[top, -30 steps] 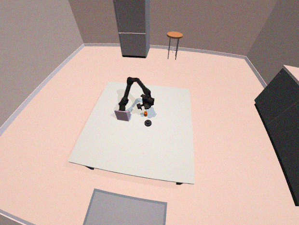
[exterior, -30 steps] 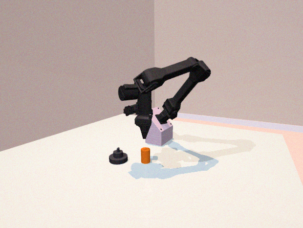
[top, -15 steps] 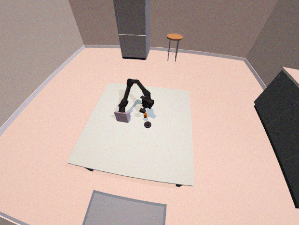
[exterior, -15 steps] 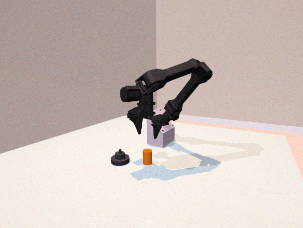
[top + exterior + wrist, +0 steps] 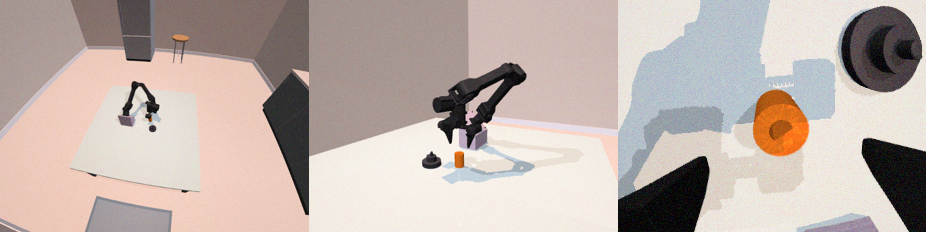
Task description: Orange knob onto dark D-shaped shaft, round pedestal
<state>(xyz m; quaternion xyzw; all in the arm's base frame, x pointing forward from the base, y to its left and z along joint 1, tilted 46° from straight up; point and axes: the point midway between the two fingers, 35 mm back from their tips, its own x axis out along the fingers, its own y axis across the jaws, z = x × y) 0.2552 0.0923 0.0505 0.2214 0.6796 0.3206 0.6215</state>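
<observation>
My gripper tip is 60 mm above the orange knob. Also, from my gripper tip: dark round pedestal 110 mm to the right, 60 mm below, 60 mm ahead.
</observation>
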